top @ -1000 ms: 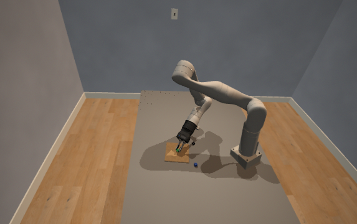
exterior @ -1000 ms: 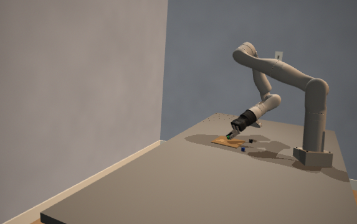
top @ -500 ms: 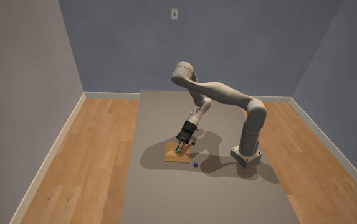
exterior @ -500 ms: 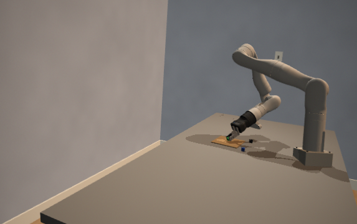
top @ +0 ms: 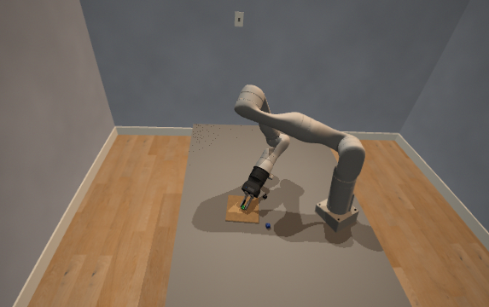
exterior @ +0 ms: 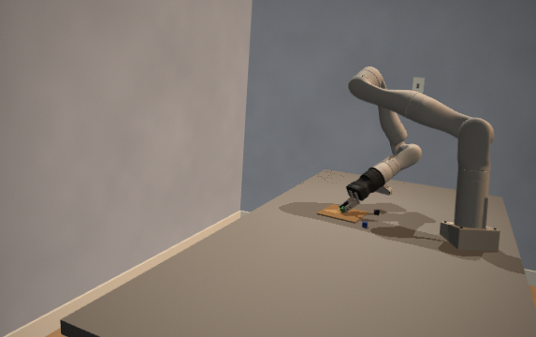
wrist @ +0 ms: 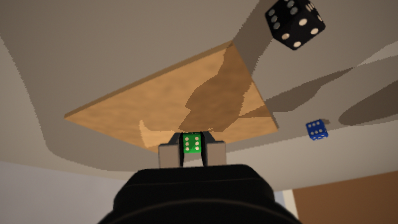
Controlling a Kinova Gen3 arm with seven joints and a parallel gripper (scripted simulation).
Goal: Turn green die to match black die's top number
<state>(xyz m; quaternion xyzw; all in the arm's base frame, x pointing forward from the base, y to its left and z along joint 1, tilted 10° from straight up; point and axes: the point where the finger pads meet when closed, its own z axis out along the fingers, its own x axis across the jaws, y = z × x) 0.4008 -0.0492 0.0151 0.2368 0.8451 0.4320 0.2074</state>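
Now: hand 10 mm short of the tan mat and 20 mm above it. Round my hand: green die: 10 mm ahead, 10 mm to the left, 10 mm below; then blue die: 90 mm behind, 100 mm to the left, 20 mm below; then black die: 100 mm behind, 60 mm to the right, 20 mm below.
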